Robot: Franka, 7 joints.
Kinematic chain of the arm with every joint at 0, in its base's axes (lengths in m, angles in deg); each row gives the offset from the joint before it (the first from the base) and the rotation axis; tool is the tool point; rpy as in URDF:
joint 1: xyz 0 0 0.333 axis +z
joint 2: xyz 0 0 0 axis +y
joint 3: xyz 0 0 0.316 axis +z
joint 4: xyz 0.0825 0 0 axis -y
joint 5: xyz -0.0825 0 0.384 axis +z
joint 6: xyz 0 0 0 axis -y
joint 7: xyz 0.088 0 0 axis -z
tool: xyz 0 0 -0.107 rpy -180 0 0
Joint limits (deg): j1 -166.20..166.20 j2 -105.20..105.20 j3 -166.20..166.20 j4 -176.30..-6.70 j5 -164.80..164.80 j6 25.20..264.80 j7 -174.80..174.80
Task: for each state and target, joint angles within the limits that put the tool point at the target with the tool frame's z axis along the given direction. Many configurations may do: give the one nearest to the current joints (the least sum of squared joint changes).
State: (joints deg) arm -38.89 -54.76 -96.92 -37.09 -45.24 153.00 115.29
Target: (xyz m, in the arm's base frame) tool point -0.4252 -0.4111 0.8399 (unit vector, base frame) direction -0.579 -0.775 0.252
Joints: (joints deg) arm -14.60 -29.48 -102.10 -66.47 -86.39 179.90 115.29
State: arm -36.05 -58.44 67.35 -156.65 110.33 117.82 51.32
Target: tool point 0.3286 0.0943 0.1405 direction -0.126 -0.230 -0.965
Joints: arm -63.74 -76.77 106.88 -153.73 83.16 110.78 51.32
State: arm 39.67 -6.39 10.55 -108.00 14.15 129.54 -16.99
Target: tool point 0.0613 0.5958 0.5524 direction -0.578 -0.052 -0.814
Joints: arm 53.64 10.89 27.68 -88.94 29.28 89.28 -16.99
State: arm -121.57 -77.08 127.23 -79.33 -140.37 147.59 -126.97
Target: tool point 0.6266 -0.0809 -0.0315 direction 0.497 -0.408 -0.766
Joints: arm -157.87 -87.58 131.37 -62.50 -132.11 196.48 -126.97
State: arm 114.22 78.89 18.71 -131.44 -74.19 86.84 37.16
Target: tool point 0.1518 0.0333 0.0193 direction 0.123 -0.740 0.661
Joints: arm 81.88 68.74 -15.96 -143.11 -27.52 82.74 37.16
